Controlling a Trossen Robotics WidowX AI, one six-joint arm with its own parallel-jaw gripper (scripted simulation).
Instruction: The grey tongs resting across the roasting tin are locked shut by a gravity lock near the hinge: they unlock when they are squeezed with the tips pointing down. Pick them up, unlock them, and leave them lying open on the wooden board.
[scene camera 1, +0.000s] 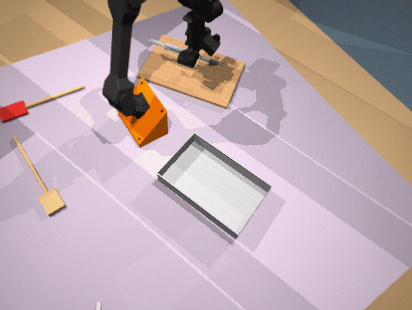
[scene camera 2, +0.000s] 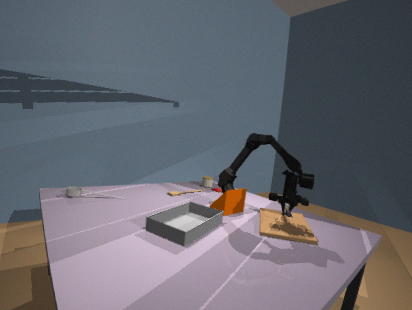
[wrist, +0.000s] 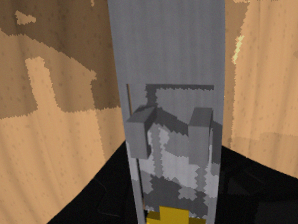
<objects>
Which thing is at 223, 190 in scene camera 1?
A roasting tin.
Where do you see a wooden board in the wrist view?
68, 122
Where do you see a wooden board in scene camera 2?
At 272, 223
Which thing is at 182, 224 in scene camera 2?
A roasting tin.
</objects>
